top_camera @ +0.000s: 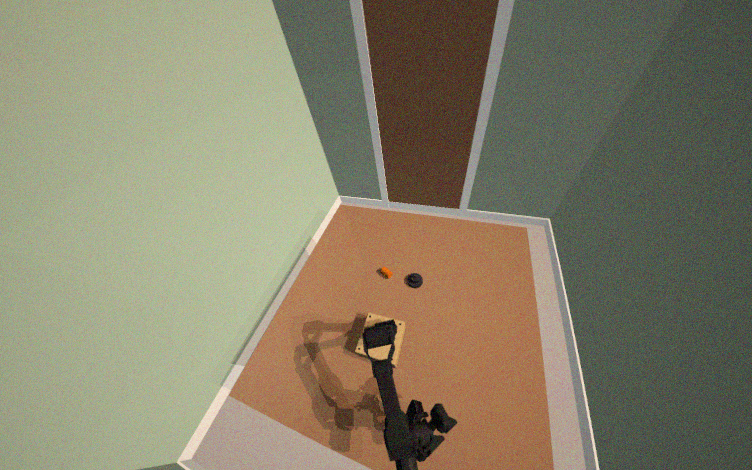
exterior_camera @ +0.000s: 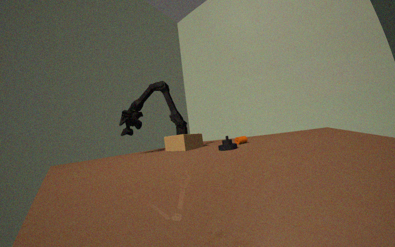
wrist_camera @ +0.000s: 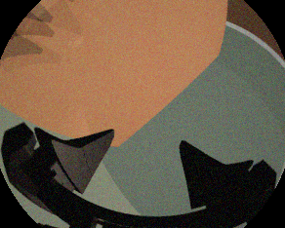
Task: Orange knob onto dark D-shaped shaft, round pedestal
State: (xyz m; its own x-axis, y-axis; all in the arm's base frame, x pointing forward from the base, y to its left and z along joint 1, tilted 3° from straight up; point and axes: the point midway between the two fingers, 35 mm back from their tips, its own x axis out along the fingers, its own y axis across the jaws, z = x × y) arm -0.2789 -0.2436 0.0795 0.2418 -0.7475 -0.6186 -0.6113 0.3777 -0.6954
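Now: the orange knob 610 mm ahead of my gripper tip, 350 mm to the left of it and 140 mm below it. Round my gripper tip: round pedestal 600 mm ahead, 190 mm to the left, 130 mm below.
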